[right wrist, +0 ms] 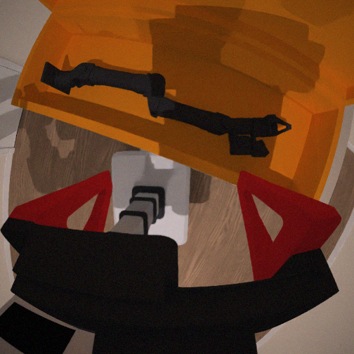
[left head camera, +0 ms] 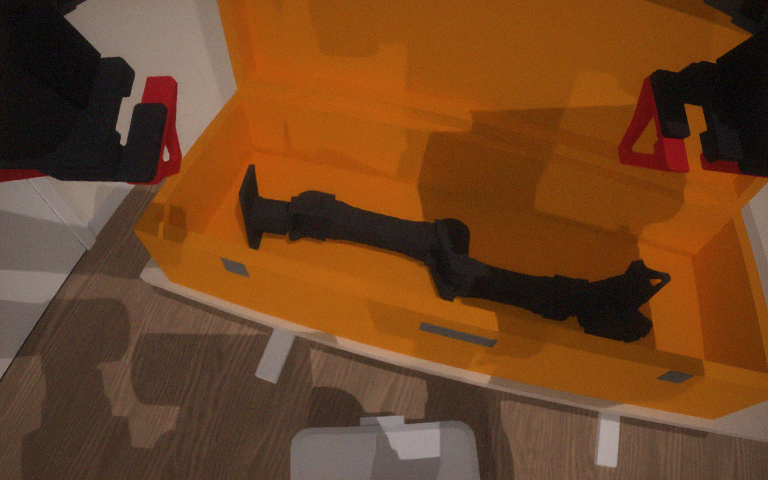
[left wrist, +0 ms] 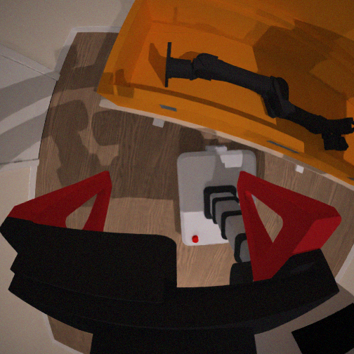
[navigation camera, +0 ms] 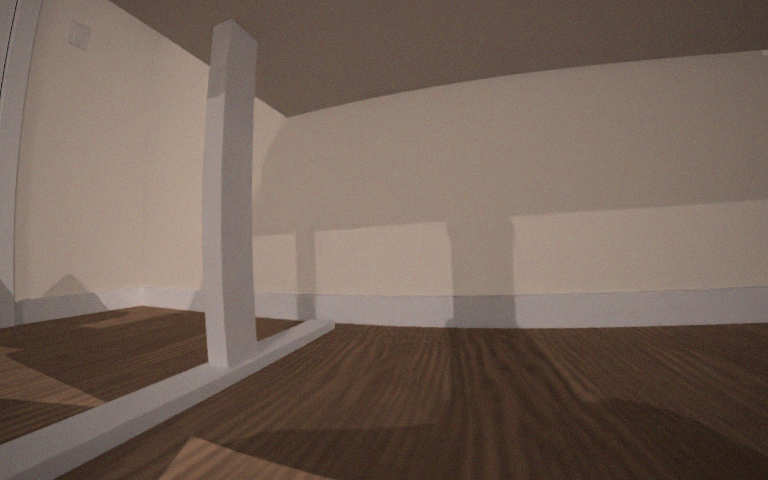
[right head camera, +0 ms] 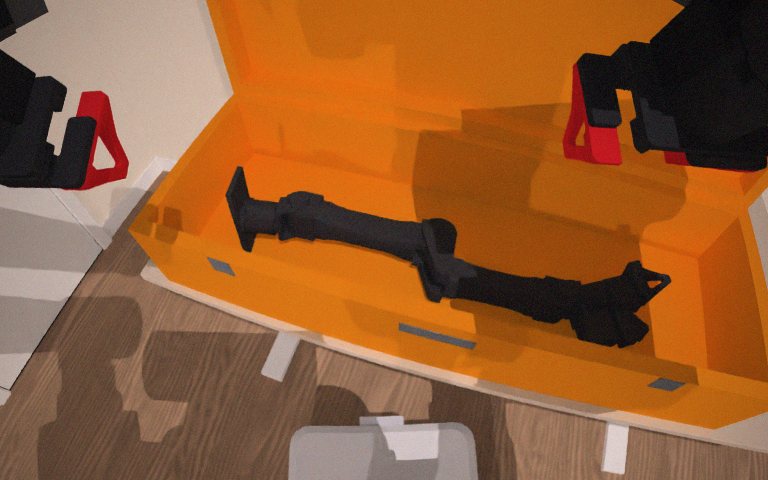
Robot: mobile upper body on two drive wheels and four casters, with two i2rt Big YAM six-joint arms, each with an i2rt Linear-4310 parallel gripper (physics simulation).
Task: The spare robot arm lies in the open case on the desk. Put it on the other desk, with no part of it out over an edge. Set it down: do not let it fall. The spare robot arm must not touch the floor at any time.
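Places are measured from the left arm's base along level axes (x right, y up, z back), in centimetres.
Pixels of known places: left gripper, fingertip midpoint: (left head camera: 123, 163) (right head camera: 80, 170); right gripper, fingertip midpoint: (left head camera: 663, 159) (right head camera: 618, 152).
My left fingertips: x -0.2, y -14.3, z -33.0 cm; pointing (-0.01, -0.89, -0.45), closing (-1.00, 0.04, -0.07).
Behind a point stands the place of what it marks.
The spare robot arm (left head camera: 373, 226) (right head camera: 368, 226) (left wrist: 235, 72) (right wrist: 120, 77) is black and lies lengthwise on the floor of the open orange case (left head camera: 339, 305) @[x 14.5, y -55.0, z -40.8 cm] (right head camera: 317, 305) @[x 14.0, y -55.7, z -41.0 cm] (left wrist: 215, 122) (right wrist: 100, 112). Its flat square end is at the left, its forked end at the lower right. The case stands on a pale desk (left head camera: 396, 358) @[x 24.0, y -69.0, z -36.2 cm] (right head camera: 396, 362) @[x 26.6, y -69.0, z -35.4 cm], close to its near edge. My left gripper (left head camera: 93, 176) @[x -0.2, y -14.4, z -32.9 cm] (left wrist: 174, 177) is open and empty, beyond the case's left end in the picture. My right gripper (left head camera: 695, 164) @[x 43.8, y -14.4, z -32.5 cm] (right head camera: 642, 158) @[x 43.8, y -14.4, z -32.5 cm] (right wrist: 174, 177) is open and empty, above the case's right part. The other desk does not show.
The case's raised lid (left head camera: 481, 50) @[x 41.7, y -33.5, z -80.8 cm] (right head camera: 481, 50) @[x 44.1, y -33.7, z -80.0 cm] stands at the back. My grey-white base (left head camera: 339, 452) @[x 10.2, y -115.0, z -24.6 cm] (right head camera: 334, 452) @[x 9.5, y -115.0, z -24.2 cm] is in front of the desk. In the navigation camera, a white desk leg (navigation camera: 237, 198) @[x -3.1, y -107.7, z -85.7 cm] stands on its foot bar (navigation camera: 141, 404), under the desk's underside (navigation camera: 453, 45).
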